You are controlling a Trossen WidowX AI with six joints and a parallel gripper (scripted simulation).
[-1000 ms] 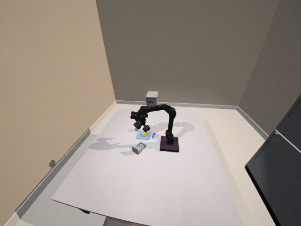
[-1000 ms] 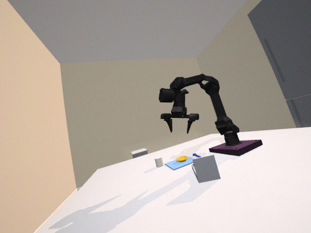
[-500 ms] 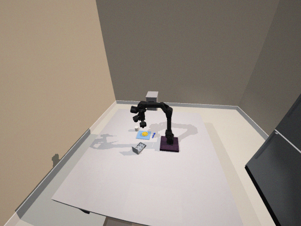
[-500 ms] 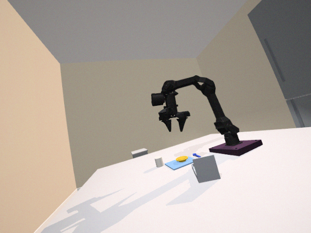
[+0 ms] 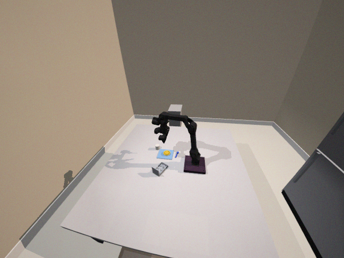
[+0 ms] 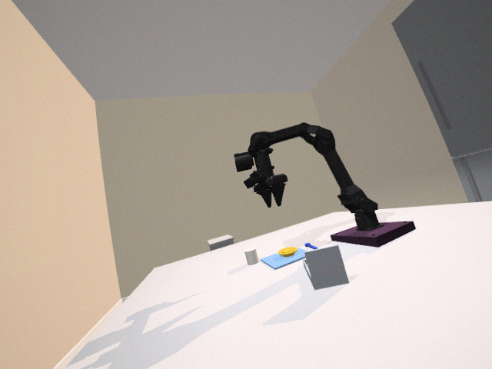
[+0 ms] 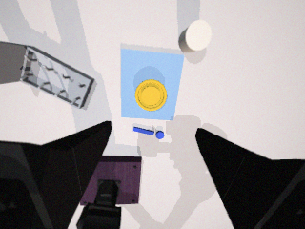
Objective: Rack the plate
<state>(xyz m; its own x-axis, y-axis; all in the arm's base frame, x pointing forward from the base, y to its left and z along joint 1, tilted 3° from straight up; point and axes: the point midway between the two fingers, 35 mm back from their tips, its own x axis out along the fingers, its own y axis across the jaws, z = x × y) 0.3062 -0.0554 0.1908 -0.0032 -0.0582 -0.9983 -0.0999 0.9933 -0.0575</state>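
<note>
My gripper tip is now 1 cm past the yellow plate and 17 cm above it. Also, from my gripper tip: blue spoon: 11 cm behind, 3 cm to the right, 18 cm below; grey dish rack: 1 cm behind, 19 cm to the left, 16 cm below; white cup: 12 cm ahead, 6 cm to the right, 16 cm below.
</note>
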